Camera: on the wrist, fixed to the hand. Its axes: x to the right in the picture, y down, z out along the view.
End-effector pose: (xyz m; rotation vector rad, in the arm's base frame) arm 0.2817 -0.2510 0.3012 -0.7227 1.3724 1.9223
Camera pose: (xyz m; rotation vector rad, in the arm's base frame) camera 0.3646 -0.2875 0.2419 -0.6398 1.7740 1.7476
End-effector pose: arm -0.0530 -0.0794 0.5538 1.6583 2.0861 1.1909
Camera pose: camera -0.1479 -0.1214 0.5229 -1.8092 -2.2243 -1.0451
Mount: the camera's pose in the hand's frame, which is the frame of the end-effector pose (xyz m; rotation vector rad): -0.0147 -0.0906 -0.0574 0.2882 0.1323 0.1322
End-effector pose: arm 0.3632 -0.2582 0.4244 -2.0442 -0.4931 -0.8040
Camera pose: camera 0.2776 -0.2568 0.4907 -1.7268 -0.3717 -0.7372
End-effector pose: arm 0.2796 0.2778 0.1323 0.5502 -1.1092 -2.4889
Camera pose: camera 0.3052 0.3059 0.0309 0.6861 -1.4118 -2.1612
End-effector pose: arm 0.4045 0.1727 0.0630 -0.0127 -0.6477 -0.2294
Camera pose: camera 0.4078 0.0827 0.0030 0.2342 -0.5410 -0.0076
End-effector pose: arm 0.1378 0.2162 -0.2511 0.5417 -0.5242 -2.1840
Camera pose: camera 0.1221 0.2704 -0.3435 0.7770 -0.7859 -1.9436
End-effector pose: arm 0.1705 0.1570 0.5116 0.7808 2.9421 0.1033
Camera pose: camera 0.1324 0.0688 0.5616 -0.9727 -2.8592 0.2579
